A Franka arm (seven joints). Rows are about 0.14 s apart.
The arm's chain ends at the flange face. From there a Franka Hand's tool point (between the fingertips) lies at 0.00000 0.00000 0.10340 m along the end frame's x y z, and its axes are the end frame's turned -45 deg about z.
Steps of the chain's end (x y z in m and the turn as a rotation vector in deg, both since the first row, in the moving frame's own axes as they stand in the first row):
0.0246, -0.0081, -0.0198, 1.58, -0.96, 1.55
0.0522, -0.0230, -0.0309, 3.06, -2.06, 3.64
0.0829, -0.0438, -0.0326, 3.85, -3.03, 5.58
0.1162, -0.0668, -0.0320, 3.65, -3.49, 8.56
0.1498, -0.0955, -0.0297, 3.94, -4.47, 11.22
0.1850, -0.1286, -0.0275, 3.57, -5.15, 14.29
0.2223, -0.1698, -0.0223, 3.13, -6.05, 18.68
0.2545, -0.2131, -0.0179, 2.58, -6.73, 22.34
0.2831, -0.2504, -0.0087, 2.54, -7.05, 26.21
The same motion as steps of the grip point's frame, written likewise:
0.0240, 0.0084, -0.0199, 1.80, 0.44, 1.55
0.0547, 0.0142, -0.0311, 3.62, 0.71, 3.64
0.0911, 0.0189, -0.0330, 4.86, 0.58, 5.58
0.1303, 0.0259, -0.0324, 5.05, 0.11, 8.56
0.1738, 0.0277, -0.0303, 5.95, -0.37, 11.22
0.2211, 0.0286, -0.0281, 6.17, -1.12, 14.29
0.2755, 0.0250, -0.0230, 6.49, -2.06, 18.68
0.3278, 0.0167, -0.0187, 6.58, -2.93, 22.34
0.3744, 0.0100, -0.0096, 6.78, -3.19, 26.21

